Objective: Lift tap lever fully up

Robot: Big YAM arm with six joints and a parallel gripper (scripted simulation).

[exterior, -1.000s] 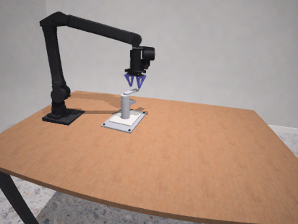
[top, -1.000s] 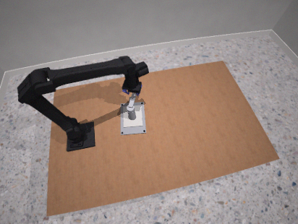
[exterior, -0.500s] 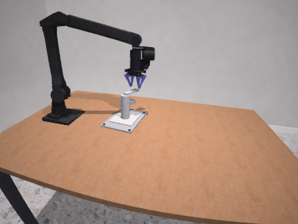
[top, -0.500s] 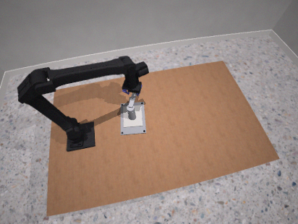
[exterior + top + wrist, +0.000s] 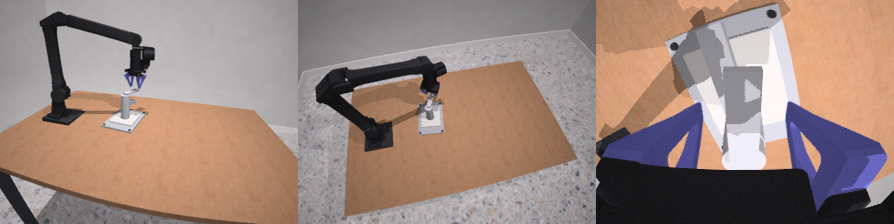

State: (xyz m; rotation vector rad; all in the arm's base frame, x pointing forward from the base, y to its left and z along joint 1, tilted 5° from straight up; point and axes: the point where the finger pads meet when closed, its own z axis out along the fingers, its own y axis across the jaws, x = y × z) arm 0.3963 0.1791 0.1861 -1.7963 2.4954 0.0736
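Now: hand 3 cm to the left of the lever, 3 cm above it and 1 cm past it. The rest, counted from my hand: tap (8 cm below, 5 cm to the right, 2 cm behind).
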